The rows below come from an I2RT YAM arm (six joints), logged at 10 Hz.
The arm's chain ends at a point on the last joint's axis. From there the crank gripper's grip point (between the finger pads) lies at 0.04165 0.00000 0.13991 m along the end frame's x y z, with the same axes.
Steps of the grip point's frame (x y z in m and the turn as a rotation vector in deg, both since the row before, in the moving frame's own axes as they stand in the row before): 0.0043 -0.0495 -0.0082 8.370 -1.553 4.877; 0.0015 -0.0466 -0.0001 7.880 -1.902 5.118; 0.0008 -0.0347 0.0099 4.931 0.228 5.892; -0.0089 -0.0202 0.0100 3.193 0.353 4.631; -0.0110 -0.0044 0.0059 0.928 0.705 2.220
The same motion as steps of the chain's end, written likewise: 0.0074 -0.0324 -0.0080 8.370 -1.553 4.877; 0.0055 -0.0308 -0.0003 7.880 -1.902 5.118; -0.0002 -0.0270 0.0104 4.931 0.228 5.892; -0.0099 -0.0158 0.0104 3.193 0.353 4.631; -0.0127 -0.0038 0.0064 0.928 0.705 2.220
